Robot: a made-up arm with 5 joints. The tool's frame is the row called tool.
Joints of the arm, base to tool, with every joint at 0 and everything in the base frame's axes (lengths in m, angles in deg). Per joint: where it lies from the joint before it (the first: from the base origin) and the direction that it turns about. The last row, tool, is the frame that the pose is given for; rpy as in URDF.
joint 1: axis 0 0 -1 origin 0.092 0.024 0.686
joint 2: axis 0 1 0 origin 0.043 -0.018 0.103
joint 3: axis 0 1 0 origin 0.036 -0.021 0.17
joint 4: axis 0 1 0 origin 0.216 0.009 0.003
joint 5: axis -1 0 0 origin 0.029 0.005 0.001
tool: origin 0.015 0.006 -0.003 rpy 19.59 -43.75 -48
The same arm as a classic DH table. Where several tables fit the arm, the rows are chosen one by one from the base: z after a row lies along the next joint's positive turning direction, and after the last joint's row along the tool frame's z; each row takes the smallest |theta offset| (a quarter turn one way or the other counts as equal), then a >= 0, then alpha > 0; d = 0 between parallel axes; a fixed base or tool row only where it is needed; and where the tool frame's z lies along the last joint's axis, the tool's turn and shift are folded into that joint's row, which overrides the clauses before.
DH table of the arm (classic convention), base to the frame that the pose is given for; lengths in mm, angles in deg. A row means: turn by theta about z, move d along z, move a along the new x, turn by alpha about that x. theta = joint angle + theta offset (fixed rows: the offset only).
base (fixed): theta_offset 14.62, d 0, a 95.1, alpha 180
joint 1: theta_offset 14.62, d -789, a 43, alpha 90
joint 2: theta_offset -78.04, d 0, a 173.8, alpha 0
joint 3: theta_offset 77.25, d 0, a 216, alpha 0
joint 4: theta_offset -89.2, d -25, a 1, alpha 90
joint 5: theta_offset -69.11, d -43.4, a -6.7, alpha -46.76
tool (fixed): theta_offset 41.57, d -0.9, a 0, alpha 0

